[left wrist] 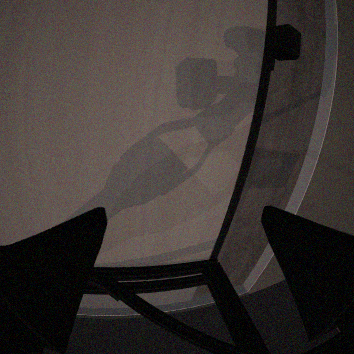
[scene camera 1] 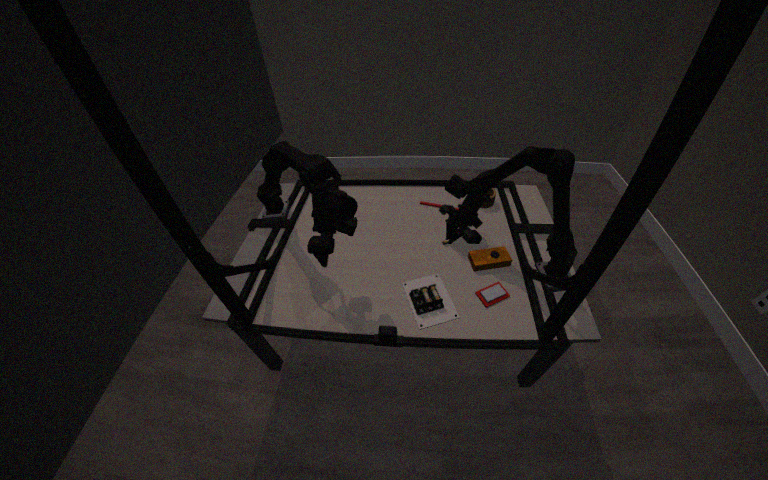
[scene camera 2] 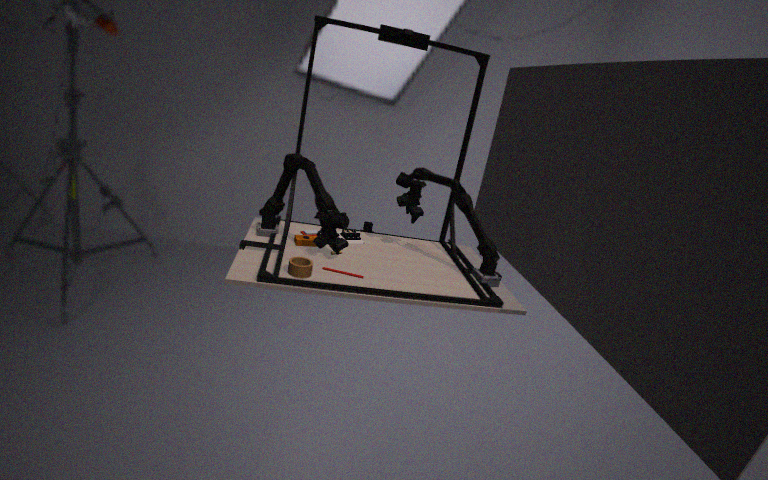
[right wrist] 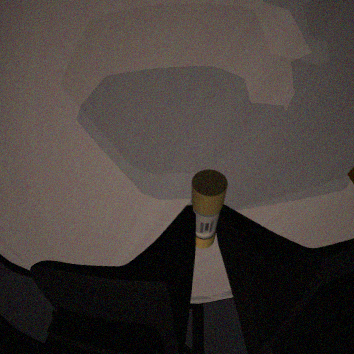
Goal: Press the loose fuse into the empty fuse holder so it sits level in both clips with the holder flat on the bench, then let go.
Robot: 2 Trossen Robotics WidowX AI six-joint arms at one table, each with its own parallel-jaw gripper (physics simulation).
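Frame: origin at the left arm's base, x ahead, y left, z up, level; millimetres.
Seen in the pictures: left gripper, fingertip midpoint: (left wrist: 186,215) (scene camera 1: 326,257) (scene camera 2: 409,218) (right wrist: 199,352); right gripper, fingertip midpoint: (scene camera 1: 448,242) (scene camera 2: 337,253) (right wrist: 203,211); left arm's base, link origin: (scene camera 1: 275,209) (scene camera 2: 486,273); right arm's base, link origin: (scene camera 1: 555,272) (scene camera 2: 267,226).
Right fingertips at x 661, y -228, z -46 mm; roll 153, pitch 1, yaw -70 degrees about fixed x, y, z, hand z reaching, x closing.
Offsets run from my right fingertips to a thing's top centre. "spot": to the spot under its first point.
The loose fuse @(dx +5, dy +2, dz +13 mm) (scene camera 1: 445,242) (scene camera 2: 338,253) (right wrist: 206,226), with brass caps and a white label, is between the fingertips of my right gripper (right wrist: 203,211). In the right wrist view its near cap sticks out past the tips. I cannot tell whether it touches the table. The black fuse holder (scene camera 1: 428,301) (scene camera 2: 351,234) sits on a white plate @(spot: dx -61, dy -302, dz +0 mm) (scene camera 1: 448,318). Two brass-capped fuses show in it, with a dark place beside them on the left in scene camera 1. My left gripper (scene camera 1: 323,261) (scene camera 2: 416,219) (left wrist: 186,215) is open and empty, high above the table.
An orange box @(dx +120, dy -104, dz +32 mm) (scene camera 1: 481,259) (scene camera 2: 304,240) with a dark knob lies right of the holder plate in scene camera 1, and a red-framed pad @(dx +91, dy -237, dz +12 mm) (scene camera 1: 492,293) lies nearer the front. A red rod @(dx +15, dy +203, dz +4 mm) (scene camera 1: 431,203) (scene camera 2: 343,272) and a brown ring @(dx +197, dy +221, dz +48 mm) (scene camera 2: 300,271) lie at the opposite side. A black frame (scene camera 1: 339,338) edges the table.
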